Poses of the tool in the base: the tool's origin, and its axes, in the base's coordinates. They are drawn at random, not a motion.
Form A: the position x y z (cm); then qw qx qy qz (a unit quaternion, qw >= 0).
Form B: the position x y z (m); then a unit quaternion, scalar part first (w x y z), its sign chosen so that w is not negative. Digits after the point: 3 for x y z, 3 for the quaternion.
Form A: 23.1 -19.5 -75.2 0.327 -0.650 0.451 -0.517
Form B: 0.231 -0.195 -0.752 0.327 -0.650 0.451 -0.517
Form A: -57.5 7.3 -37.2 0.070 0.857 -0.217 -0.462
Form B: -0.575 0.073 -0.372 0.070 0.857 -0.217 -0.462
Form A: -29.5 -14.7 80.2 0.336 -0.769 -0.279 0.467
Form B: -0.295 -0.147 0.802 0.336 -0.769 -0.279 0.467
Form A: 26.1 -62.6 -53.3 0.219 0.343 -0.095 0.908
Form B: 0.261 -0.626 -0.533 0.219 0.343 -0.095 0.908
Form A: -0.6 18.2 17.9 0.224 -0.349 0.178 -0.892
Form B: -0.006 0.182 0.179 0.224 -0.349 0.178 -0.892
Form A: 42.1 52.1 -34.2 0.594 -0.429 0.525 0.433
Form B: 0.421 0.521 -0.342 0.594 -0.429 0.525 0.433
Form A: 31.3 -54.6 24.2 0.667 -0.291 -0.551 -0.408
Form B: 0.313 -0.546 0.242 0.667 -0.291 -0.551 -0.408
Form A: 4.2 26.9 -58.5 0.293 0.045 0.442 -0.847
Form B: 0.042 0.269 -0.585 0.293 0.045 0.442 -0.847
